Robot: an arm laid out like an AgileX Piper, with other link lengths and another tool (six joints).
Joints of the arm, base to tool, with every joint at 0 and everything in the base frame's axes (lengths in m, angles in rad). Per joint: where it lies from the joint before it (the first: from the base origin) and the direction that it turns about. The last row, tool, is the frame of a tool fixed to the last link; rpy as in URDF.
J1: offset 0 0 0.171 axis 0 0 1
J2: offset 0 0 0 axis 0 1 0
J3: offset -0.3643 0 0.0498 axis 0 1 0
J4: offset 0.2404 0 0.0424 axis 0.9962 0 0.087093
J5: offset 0 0 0 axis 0 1 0
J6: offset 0.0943 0 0.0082 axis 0.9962 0 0.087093
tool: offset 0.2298 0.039 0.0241 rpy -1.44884 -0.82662 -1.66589
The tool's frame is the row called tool.
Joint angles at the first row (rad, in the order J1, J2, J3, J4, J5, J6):
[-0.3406 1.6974 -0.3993 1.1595 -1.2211 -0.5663]
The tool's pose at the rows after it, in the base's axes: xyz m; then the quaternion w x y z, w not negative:
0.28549 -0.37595 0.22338 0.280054 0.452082 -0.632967 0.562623
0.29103 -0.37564 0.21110 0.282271 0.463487 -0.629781 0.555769
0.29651 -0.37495 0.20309 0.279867 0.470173 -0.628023 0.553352
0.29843 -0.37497 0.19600 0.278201 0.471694 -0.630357 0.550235
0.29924 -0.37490 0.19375 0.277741 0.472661 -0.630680 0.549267
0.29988 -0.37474 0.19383 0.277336 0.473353 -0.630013 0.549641
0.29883 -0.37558 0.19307 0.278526 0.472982 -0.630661 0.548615
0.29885 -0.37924 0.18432 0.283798 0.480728 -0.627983 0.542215
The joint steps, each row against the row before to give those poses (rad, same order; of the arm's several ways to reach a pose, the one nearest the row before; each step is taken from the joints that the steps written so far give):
[0.0001 0.0469 0.0000 -0.0130 0.0000 0.0254]
[0.0000 0.0345 0.0000 -0.0139 0.0000 0.0107]
[-0.0001 0.0242 0.0000 -0.0158 0.0000 0.0172]
[0.0000 0.0198 0.0000 -0.0043 0.0000 0.0186]
[0.0000 0.0063 0.0000 -0.0021 0.0000 0.0051]
[0.0000 0.0001 0.0000 -0.0022 0.0000 0.0000]
[-0.0027 0.0019 0.0000 0.0002 0.0000 0.0000]
[-0.0168 0.0241 0.0000 -0.0206 0.0000 0.0016]

